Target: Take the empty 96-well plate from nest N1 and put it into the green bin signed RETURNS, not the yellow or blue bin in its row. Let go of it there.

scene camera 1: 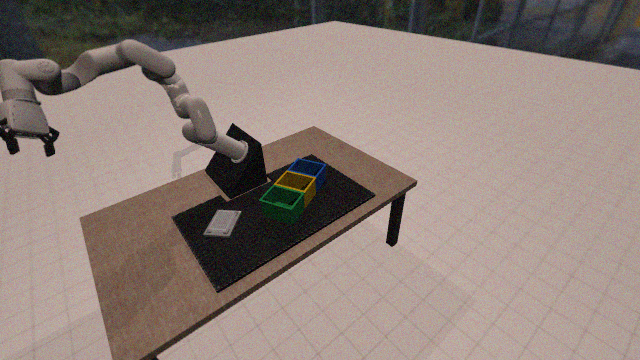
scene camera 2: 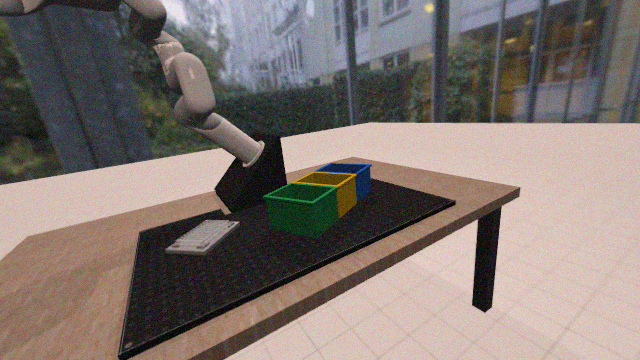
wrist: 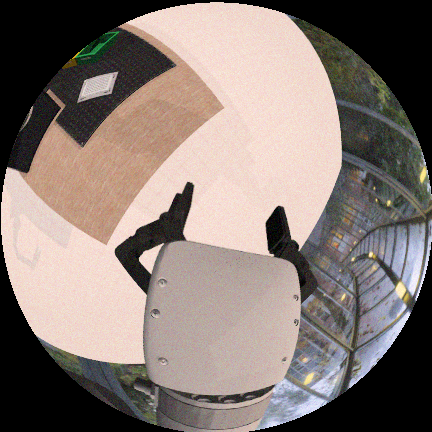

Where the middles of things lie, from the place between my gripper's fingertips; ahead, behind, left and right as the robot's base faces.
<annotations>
Now: hand 4 cm short of the 96-well plate (scene camera 2: 205, 232), 45 cm to the right of it and 51 cm above it.
</annotations>
